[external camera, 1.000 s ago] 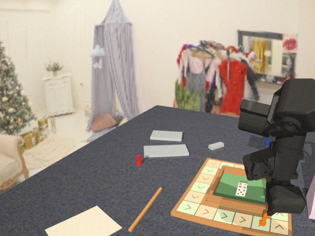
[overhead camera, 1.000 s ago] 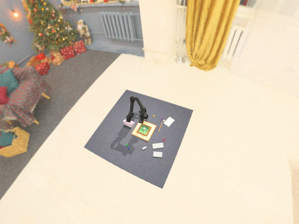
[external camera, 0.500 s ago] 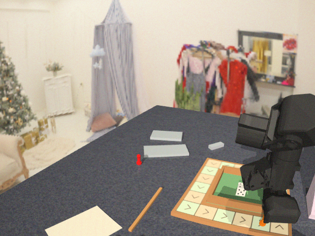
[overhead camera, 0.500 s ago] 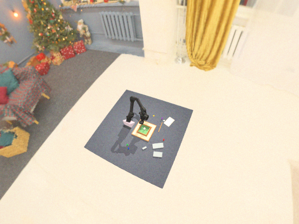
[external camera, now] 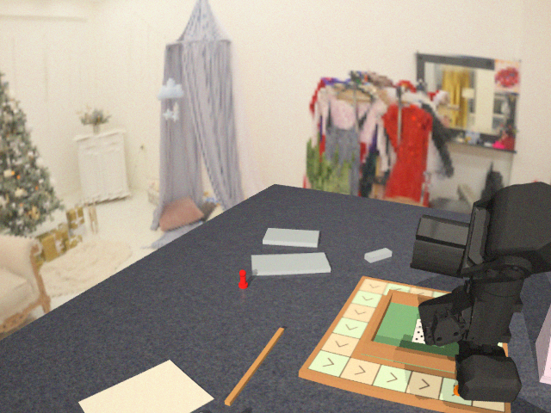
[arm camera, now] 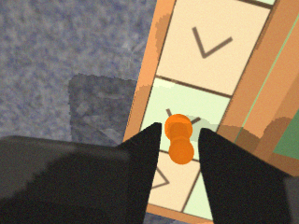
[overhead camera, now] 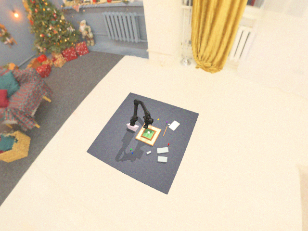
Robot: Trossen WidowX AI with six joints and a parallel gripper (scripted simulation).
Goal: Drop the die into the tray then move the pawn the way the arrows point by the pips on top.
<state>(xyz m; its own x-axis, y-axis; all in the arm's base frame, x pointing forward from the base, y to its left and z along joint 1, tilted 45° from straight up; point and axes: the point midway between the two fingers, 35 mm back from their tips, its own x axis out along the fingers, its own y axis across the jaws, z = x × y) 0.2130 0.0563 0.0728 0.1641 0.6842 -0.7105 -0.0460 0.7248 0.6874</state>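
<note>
Now: the green tray 60 mm ahead of my gripper tip, 120 mm to the right of it and 10 mm below it. From my gripper tip the other things lie so: orange pawn 10 mm above; then white die 60 mm ahead, 110 mm to the right; then yellow piece 110 mm ahead, 170 mm to the left, 20 mm below.
</note>
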